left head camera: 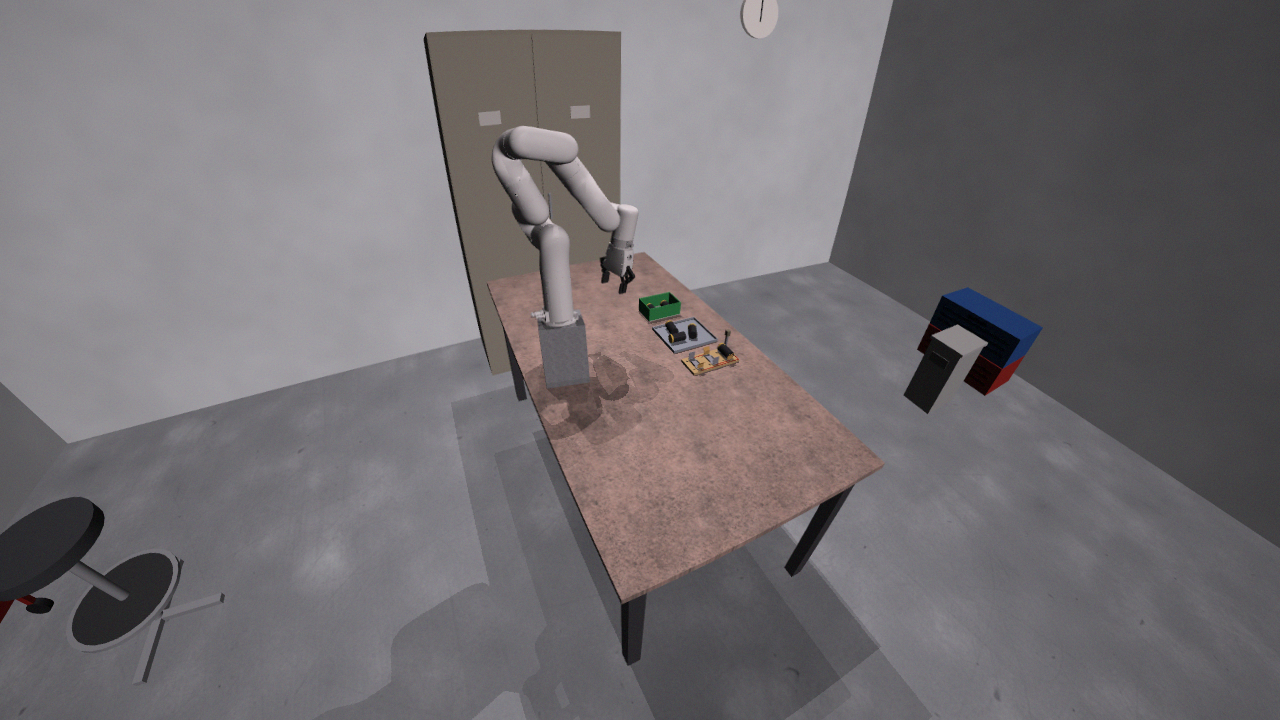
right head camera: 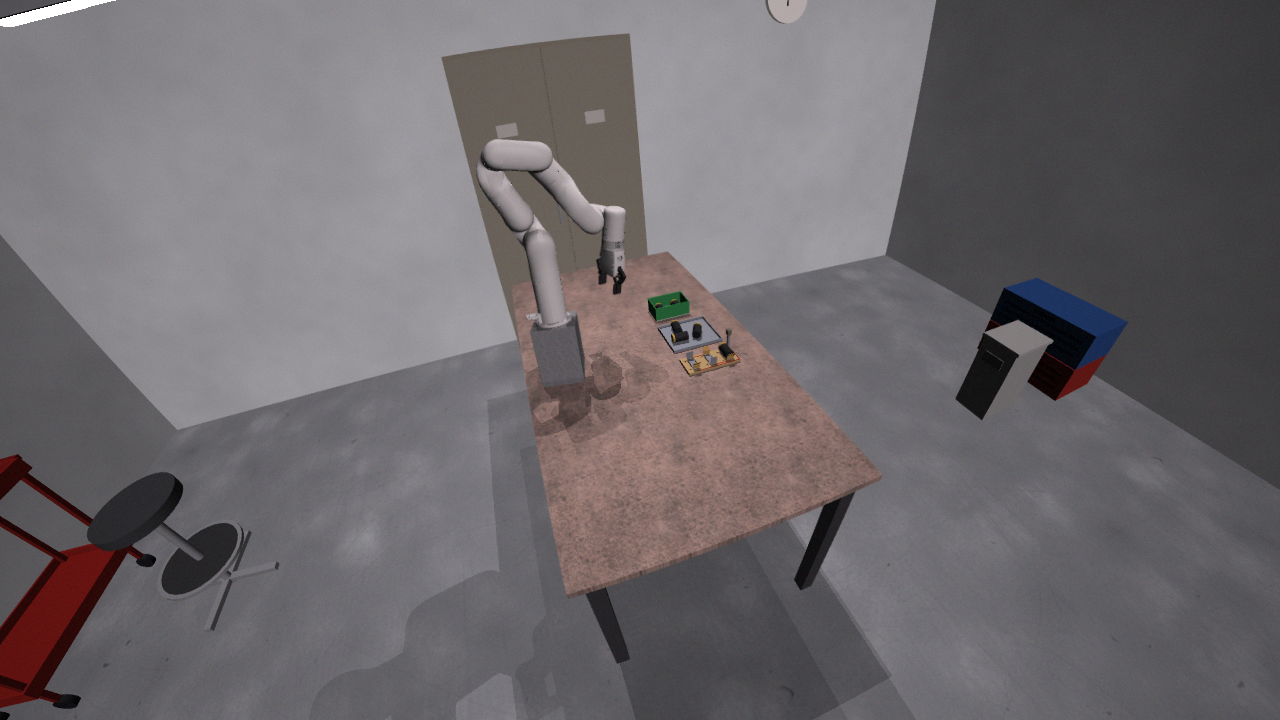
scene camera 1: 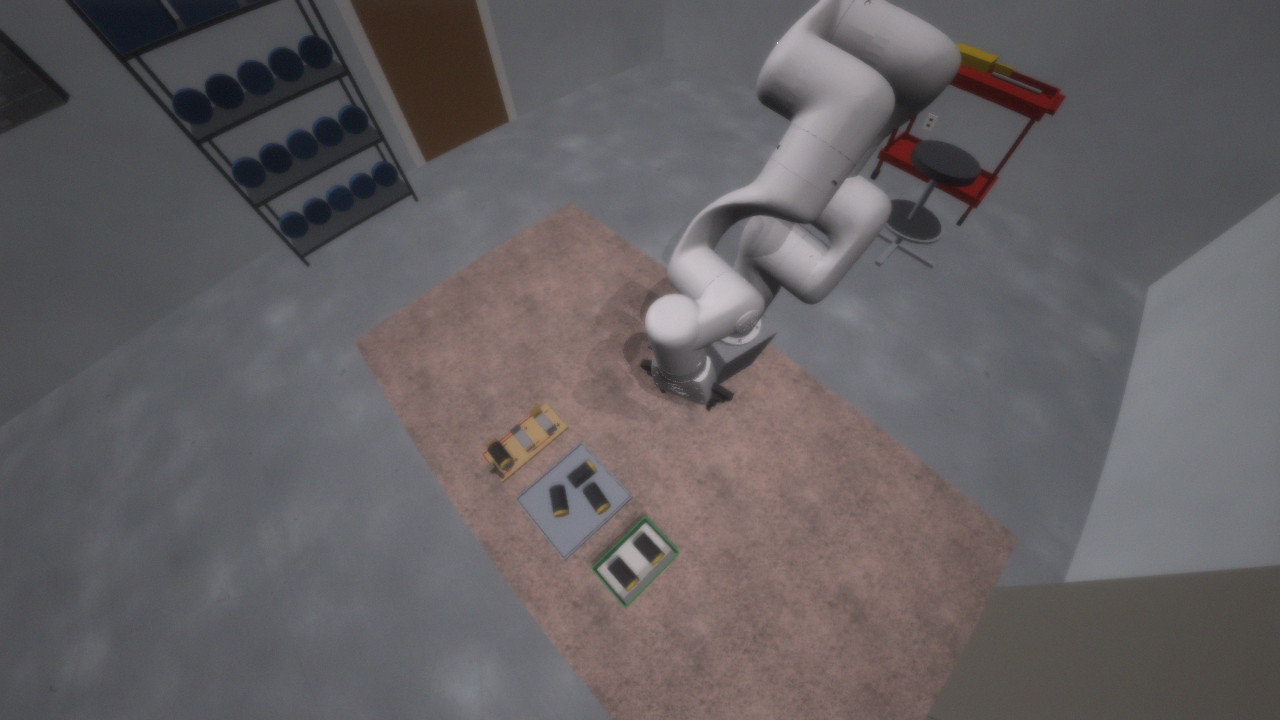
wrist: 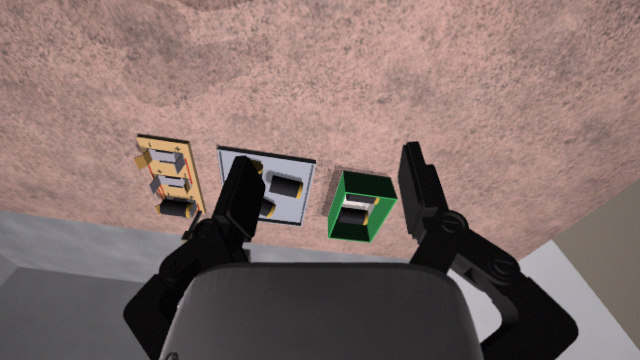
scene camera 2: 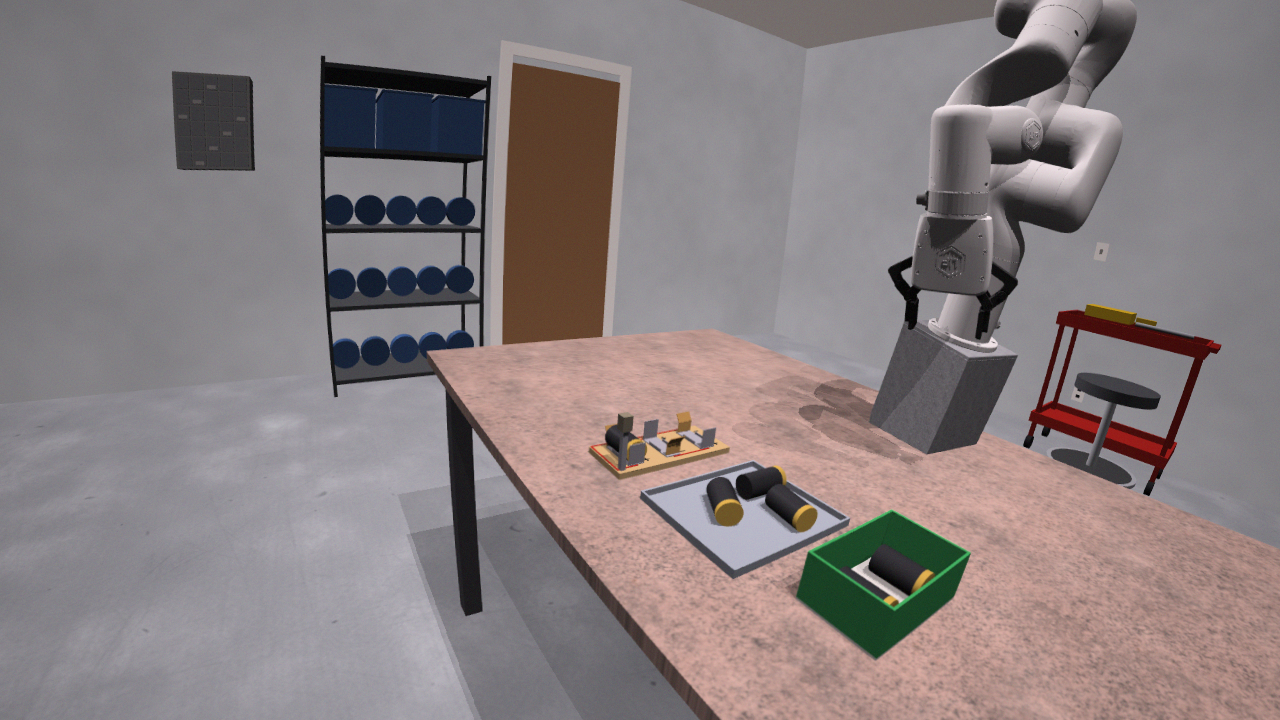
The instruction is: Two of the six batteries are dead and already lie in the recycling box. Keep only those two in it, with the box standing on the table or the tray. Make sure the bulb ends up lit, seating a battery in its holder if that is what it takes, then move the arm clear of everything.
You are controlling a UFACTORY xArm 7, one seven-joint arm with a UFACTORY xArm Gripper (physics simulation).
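Frame: origin at the arm's base, x ahead, y left, z up, level; millimetres.
Where they show: gripper, between the fingertips: [left head camera: 613,287] [right head camera: 609,288] [scene camera 1: 688,394] [wrist: 325,165] [scene camera 2: 944,331]; arm's base, origin of its link: [left head camera: 560,319] [right head camera: 554,320] [scene camera 2: 961,337].
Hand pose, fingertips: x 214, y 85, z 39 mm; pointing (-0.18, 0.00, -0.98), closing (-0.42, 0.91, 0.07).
Each offset is from my fingertips to the top centre of the thing. "*": to the spot under its first point. Level surfaces: height alone.
My gripper [left head camera: 614,284] [right head camera: 609,284] [scene camera 2: 947,327] [wrist: 325,165] is open and empty, high above the table. The green recycling box {179 mm down, 256 mm ahead, 151 mm left} [scene camera 1: 609,586] [scene camera 2: 841,604] stands on the table with two black batteries {202 mm down, 220 mm ahead, 148 mm left} [scene camera 1: 648,547] {202 mm down, 292 mm ahead, 155 mm left} [scene camera 1: 622,572] inside. Three batteries {202 mm down, 313 mm ahead, 53 mm right} [scene camera 2: 723,499] {202 mm down, 237 mm ahead, 73 mm right} [scene camera 2: 760,481] {202 mm down, 243 mm ahead, 7 mm right} [scene camera 2: 791,506] lie on the grey tray {227 mm down, 284 mm ahead, 44 mm right} [scene camera 1: 572,535] [scene camera 2: 707,537]. The holder board {* 229 mm down, 309 mm ahead, 187 mm right} [scene camera 2: 671,460] [wrist: 193,155] has one battery {193 mm down, 366 mm ahead, 225 mm right} [scene camera 1: 499,454] [scene camera 2: 619,440] [wrist: 175,207] in its end holder; its other two holders are empty. A dark tip on a post {* 160 mm down, 384 mm ahead, 193 mm right} [left head camera: 727,334] [right head camera: 728,333] by that battery may be the bulb; it shows no glow.
The tray stands between the board and the box on the pinkish table {239 mm down} [left head camera: 725,456] [scene camera 2: 554,385]. The arm's grey pedestal [left head camera: 563,351] [scene camera 2: 939,394] stands at the table's opposite long side. A red cart [scene camera 2: 1188,394] and a stool [scene camera 2: 1117,391] stand on the floor beyond.
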